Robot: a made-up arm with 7 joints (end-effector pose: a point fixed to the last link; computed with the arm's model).
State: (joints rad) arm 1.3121 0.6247 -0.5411 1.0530 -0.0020 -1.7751 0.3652
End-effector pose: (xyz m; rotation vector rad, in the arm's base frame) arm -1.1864 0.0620 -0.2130 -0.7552 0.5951 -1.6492
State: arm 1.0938 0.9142 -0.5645 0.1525 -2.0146 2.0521 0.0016
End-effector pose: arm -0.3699 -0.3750 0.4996 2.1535 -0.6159 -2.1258
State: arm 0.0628 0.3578 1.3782 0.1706 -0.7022 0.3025 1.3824
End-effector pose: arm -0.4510 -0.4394 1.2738 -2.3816 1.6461 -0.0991
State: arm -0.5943 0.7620 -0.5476 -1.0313 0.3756 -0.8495 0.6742
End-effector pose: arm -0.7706 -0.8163 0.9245 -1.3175 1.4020 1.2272
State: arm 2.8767 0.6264 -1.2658 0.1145 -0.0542 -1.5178 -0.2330
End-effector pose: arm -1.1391 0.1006 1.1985 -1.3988 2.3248 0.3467
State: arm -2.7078 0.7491 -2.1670 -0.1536 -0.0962 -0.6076 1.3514
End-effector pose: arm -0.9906 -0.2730 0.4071 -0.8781 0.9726 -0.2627
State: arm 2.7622 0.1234 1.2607 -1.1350 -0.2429 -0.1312 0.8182
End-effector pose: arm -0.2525 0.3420 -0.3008 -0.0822 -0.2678 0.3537
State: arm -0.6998 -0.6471 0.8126 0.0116 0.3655 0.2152 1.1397
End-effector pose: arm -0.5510 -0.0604 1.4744 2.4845 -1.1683 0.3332
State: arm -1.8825 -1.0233 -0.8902 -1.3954 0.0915 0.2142 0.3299
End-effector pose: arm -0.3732 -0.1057 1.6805 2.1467 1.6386 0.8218
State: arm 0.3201 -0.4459 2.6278 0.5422 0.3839 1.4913 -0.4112
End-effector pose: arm -0.2122 0.4294 0.5680 0.3509 0.2180 -0.8306
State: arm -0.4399 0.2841 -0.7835 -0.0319 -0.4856 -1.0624 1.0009
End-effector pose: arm -1.0905 -0.5443 0.4770 0.4255 1.5664 1.2591
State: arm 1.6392 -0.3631 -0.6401 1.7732 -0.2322 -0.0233 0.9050
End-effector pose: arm -0.4953 0.5967 -0.2341 -0.1376 -0.5507 2.6075
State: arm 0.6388 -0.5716 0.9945 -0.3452 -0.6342 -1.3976 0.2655
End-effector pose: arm -0.7828 -0.8906 0.4206 -0.7823 1.2587 1.1715
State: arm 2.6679 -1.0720 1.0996 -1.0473 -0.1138 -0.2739 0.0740
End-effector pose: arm -0.8363 -0.0697 -0.0227 -0.9808 0.7501 0.5350
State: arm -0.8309 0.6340 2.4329 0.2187 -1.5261 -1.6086 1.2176
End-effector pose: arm -0.5817 0.4587 1.0654 -1.4885 1.6760 -1.4563
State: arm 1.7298 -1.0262 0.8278 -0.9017 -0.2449 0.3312 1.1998
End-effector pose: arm -0.8389 -0.1089 -0.1229 -0.7000 0.7223 -0.7046
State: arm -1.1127 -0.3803 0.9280 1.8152 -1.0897 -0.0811 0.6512
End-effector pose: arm -0.4527 0.4881 1.1363 -0.3555 -2.2976 1.7411
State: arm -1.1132 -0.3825 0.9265 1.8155 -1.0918 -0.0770 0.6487
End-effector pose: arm -0.4528 0.4876 1.1365 -0.3533 -2.2987 1.7379
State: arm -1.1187 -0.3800 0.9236 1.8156 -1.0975 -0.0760 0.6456
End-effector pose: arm -0.4515 0.4894 1.1344 -0.3552 -2.2931 1.7412
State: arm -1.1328 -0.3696 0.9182 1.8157 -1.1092 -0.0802 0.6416
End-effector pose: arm -0.4477 0.4954 1.1286 -0.3641 -2.2760 1.7557
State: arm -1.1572 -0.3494 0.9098 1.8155 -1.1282 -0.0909 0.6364
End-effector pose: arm -0.4408 0.5059 1.1181 -0.3812 -2.2449 1.7833
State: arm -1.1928 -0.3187 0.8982 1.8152 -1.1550 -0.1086 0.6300
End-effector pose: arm -0.4309 0.5210 1.1019 -0.4070 -2.1982 1.8250
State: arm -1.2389 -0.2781 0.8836 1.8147 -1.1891 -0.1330 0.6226
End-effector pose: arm -0.4186 0.5396 1.0797 -0.4404 -2.1359 1.8794
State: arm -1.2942 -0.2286 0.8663 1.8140 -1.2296 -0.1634 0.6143
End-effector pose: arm -0.4044 0.5602 1.0516 -0.4795 -2.0589 1.9441
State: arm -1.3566 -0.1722 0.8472 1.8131 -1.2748 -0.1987 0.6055
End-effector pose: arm -0.3894 0.5811 1.0181 -0.5219 -1.9692 2.0159
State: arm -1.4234 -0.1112 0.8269 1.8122 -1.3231 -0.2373 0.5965
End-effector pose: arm -0.3746 0.6005 0.9802 -0.5653 -1.8698 2.0907
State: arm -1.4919 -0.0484 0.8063 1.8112 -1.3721 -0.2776 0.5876
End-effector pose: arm -0.3608 0.6173 0.9399 -0.6070 -1.7649 2.1646
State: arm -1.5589 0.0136 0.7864 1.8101 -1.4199 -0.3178 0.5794
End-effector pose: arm -0.3489 0.6304 0.8991 -0.6449 -1.6588 2.2341
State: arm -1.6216 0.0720 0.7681 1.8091 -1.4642 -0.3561 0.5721
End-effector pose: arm -0.3390 0.6398 0.8600 -0.6779 -1.5568 2.2961
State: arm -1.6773 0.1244 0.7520 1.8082 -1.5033 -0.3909 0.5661
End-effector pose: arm -0.3312 0.6458 0.8247 -0.7050 -1.4639 2.3486
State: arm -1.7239 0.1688 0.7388 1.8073 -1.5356 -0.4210 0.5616
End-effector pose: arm -0.3256 0.6493 0.7949 -0.7259 -1.3844 2.3909
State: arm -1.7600 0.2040 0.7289 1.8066 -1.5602 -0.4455 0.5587
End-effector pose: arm -0.3216 0.6510 0.7716 -0.7412 -1.3212 2.4228
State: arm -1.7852 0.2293 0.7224 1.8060 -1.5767 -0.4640 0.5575
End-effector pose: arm -0.3190 0.6517 0.7551 -0.7513 -1.2757 2.4452
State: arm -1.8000 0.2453 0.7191 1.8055 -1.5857 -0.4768 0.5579
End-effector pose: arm -0.3175 0.6520 0.7452 -0.7569 -1.2472 2.4595
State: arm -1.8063 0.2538 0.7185 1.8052 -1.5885 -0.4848 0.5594
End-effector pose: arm -0.3167 0.6522 0.7406 -0.7595 -1.2330 2.4671
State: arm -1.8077 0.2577 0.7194 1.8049 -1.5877 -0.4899 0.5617
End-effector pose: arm -0.3162 0.6524 0.7392 -0.7602 -1.2269 2.4711
